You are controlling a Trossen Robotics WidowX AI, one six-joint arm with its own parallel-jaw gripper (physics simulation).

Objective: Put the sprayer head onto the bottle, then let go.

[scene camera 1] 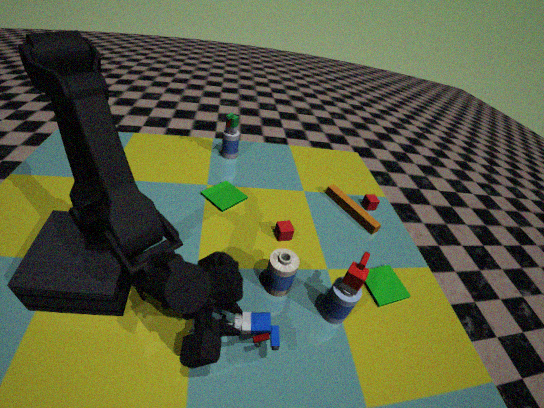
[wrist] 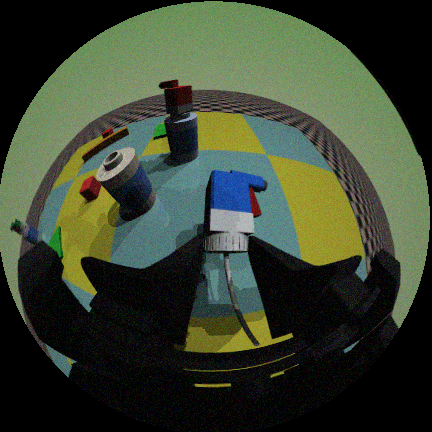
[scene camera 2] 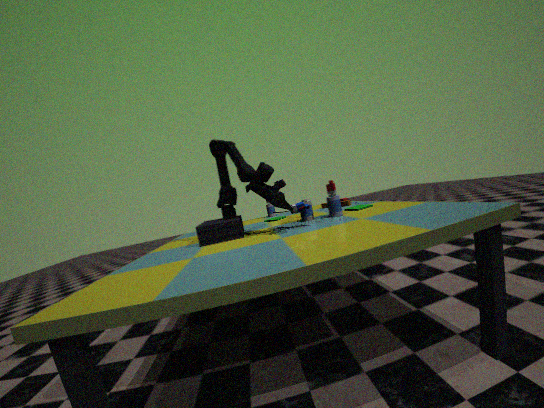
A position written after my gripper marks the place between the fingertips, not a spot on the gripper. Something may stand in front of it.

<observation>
My gripper (scene camera 1: 240,323) carries a blue sprayer head, which touches nothing else.
My gripper is seen too in the wrist view (wrist: 225,240).
</observation>
